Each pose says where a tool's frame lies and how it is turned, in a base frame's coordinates. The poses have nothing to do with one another.
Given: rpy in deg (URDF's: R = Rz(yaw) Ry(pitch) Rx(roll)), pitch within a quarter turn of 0, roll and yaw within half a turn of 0; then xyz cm.
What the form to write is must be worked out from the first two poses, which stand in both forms.
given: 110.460 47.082 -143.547 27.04 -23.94 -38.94
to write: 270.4 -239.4 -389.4 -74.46 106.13 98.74
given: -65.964 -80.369 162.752 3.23 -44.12 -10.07
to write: 32.3 -441.2 -100.7 67.18 -69.96 82.55
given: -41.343 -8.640 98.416 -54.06 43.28 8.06
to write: -540.6 432.8 80.6 -23.18 -41.02 90.41
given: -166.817 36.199 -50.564 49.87 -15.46 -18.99
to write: 498.7 -154.6 -189.9 -132.15 68.63 36.63
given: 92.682 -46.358 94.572 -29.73 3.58 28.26
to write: -297.3 35.8 282.6 103.06 48.19 104.43
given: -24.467 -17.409 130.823 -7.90 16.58 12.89
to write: -79.0 165.8 128.9 6.76 -36.01 123.61
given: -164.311 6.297 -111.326 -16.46 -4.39 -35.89
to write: -164.6 -43.9 -358.9 -92.28 137.32 -13.69
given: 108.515 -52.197 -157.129 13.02 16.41 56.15
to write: 130.2 164.1 561.5 -15.18 -108.23 -62.70
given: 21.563 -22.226 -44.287 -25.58 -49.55 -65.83
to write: -255.8 -495.5 -658.3 11.67 -28.93 -39.03
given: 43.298 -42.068 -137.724 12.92 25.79 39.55
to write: 129.2 257.9 395.5 -26.65 -62.93 -108.53
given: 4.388 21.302 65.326 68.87 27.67 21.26
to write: 688.7 276.7 212.6 -8.26 21.36 63.69
